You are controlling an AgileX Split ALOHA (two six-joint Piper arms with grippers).
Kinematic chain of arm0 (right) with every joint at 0, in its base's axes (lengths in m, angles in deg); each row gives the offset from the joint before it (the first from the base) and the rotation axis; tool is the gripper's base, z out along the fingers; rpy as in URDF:
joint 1: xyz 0 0 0.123 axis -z
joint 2: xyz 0 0 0 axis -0.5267 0.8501 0
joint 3: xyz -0.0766 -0.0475 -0.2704 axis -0.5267 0.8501 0
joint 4: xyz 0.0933 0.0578 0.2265 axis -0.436 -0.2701 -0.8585
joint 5: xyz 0 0 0 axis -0.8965 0.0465 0.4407
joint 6: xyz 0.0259 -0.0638 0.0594 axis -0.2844 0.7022 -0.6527
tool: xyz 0 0 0 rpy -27.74 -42.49 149.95
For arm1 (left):
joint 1: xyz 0 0 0.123 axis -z
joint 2: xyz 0 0 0 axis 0.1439 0.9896 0
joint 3: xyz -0.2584 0.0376 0.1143 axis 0.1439 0.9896 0
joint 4: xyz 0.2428 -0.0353 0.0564 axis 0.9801 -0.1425 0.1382
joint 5: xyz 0 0 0 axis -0.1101 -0.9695 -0.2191
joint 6: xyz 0.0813 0 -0.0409 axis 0.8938 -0.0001 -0.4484
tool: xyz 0 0 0 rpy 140.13 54.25 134.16
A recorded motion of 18 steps. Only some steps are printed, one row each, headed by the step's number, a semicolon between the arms.
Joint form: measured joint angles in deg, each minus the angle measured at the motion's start. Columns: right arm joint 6, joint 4, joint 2, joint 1, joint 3, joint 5; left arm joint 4, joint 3, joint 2, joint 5, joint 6, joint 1.
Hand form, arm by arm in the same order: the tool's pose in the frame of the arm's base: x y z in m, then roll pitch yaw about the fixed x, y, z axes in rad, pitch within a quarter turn. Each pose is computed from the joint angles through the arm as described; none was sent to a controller.
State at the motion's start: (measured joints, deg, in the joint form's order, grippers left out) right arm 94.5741 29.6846 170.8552 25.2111 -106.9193 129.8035; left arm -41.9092 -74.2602 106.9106 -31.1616 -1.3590 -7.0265
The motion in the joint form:
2: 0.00 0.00 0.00 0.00 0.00 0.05; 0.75 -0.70 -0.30 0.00 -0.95 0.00
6: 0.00 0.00 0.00 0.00 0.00 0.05; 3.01 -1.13 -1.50 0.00 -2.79 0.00
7: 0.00 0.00 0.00 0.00 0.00 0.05; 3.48 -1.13 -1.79 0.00 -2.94 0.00
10: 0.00 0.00 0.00 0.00 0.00 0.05; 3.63 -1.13 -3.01 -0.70 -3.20 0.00
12: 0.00 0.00 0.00 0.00 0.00 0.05; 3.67 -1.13 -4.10 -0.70 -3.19 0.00
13: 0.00 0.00 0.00 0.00 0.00 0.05; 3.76 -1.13 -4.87 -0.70 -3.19 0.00
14: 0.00 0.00 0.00 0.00 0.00 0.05; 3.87 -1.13 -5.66 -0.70 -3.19 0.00
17: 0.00 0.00 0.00 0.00 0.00 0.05; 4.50 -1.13 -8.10 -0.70 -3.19 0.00
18: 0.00 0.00 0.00 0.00 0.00 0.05; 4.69 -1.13 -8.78 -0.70 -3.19 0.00
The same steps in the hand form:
2: 0.3162 0.0787 0.3287 2.8025 0.4689 -2.6653; 0.4250 -0.0490 0.1780 -2.6882 0.0132 -3.1037
6: 0.3162 0.0787 0.3287 2.8025 0.4689 -2.6653; 0.4244 -0.0460 0.1874 -2.7220 0.0304 -3.0906
7: 0.3162 0.0787 0.3287 2.8025 0.4689 -2.6653; 0.4240 -0.0454 0.1892 -2.7291 0.0349 -3.0915
10: 0.3162 0.0787 0.3287 2.8025 0.4689 -2.6653; 0.4214 -0.0453 0.1982 -2.7288 0.0434 -3.0932
12: 0.3162 0.0787 0.3287 2.8025 0.4689 -2.6653; 0.4199 -0.0453 0.2062 -2.7281 0.0625 -3.0936
13: 0.3162 0.0787 0.3287 2.8025 0.4689 -2.6653; 0.4187 -0.0451 0.2118 -2.7287 0.0760 -3.0942
14: 0.3162 0.0787 0.3287 2.8025 0.4689 -2.6653; 0.4174 -0.0449 0.2175 -2.7295 0.0899 -3.0948
17: 0.3162 0.0787 0.3287 2.8025 0.4689 -2.6653; 0.4129 -0.0440 0.2348 -2.7373 0.1331 -3.0988
18: 0.3162 0.0787 0.3287 2.8025 0.4689 -2.6653; 0.4115 -0.0437 0.2396 -2.7397 0.1451 -3.1001

